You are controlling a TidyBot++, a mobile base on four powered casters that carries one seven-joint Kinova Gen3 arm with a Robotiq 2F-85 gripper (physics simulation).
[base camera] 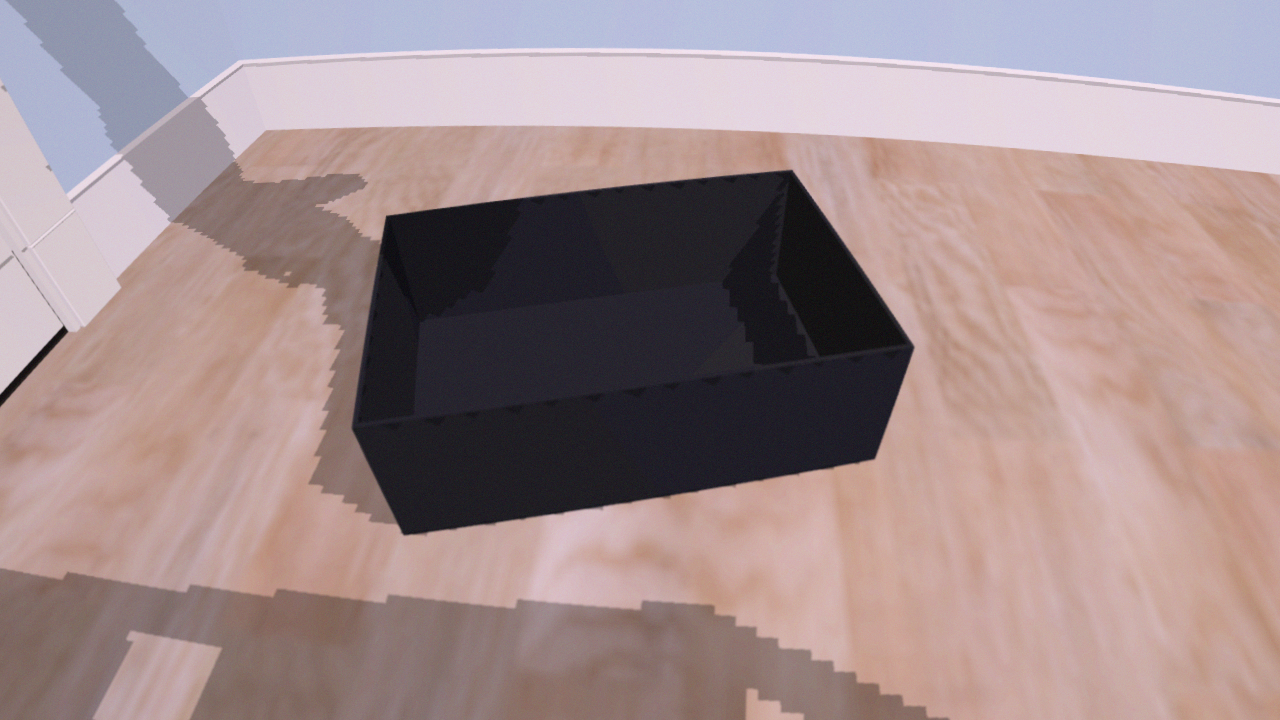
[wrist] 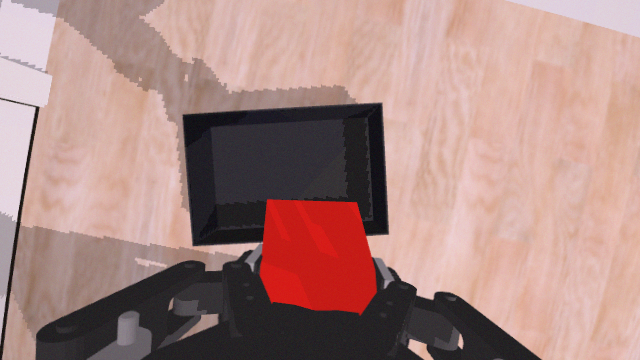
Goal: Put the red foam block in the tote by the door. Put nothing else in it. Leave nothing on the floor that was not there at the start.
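Frame: origin at the arm's base, x ahead, y left, z up, level; millimetres.
Where they show: gripper, between the fingertips: [wrist: 318, 265].
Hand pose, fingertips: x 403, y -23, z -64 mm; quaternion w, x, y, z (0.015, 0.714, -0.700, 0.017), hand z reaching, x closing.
After its pixels a point has its place.
The red foam block [wrist: 318, 255] @(z -45, x 416, y -22 mm) is held between the fingers of my gripper [wrist: 318, 265] @(z -64, x 403, y -23 mm) in the wrist view. My gripper is shut on it. The block's far end overlaps the near edge of the black tote in the wrist view; its height over the tote cannot be told exactly. The tote [base camera: 626, 438] @(z -335, x 349, y 22 mm) [wrist: 188, 170] @(z -297, x 437, y 177 mm) is an open, rectangular box standing upright on the floor. The inside that shows holds no object; part of its near side is hidden behind the block in the wrist view. The gripper and block do not show in the base camera view.
A white door or panel [base camera: 26, 295] @(z -342, x 498, y 527 mm) [wrist: 15, 150] @(z -365, x 427, y 532 mm) stands at the left. A white baseboard [base camera: 626, 94] @(z -356, x 863, y 35 mm) and blue wall [base camera: 626, 26] @(z -283, x 876, y 34 mm) run behind the tote. Shadows of the arm and base fall on the wood floor [base camera: 1074, 537] @(z -396, x 315, y -252 mm) [wrist: 500, 175] @(z -396, x 500, y -368 mm) and left wall.
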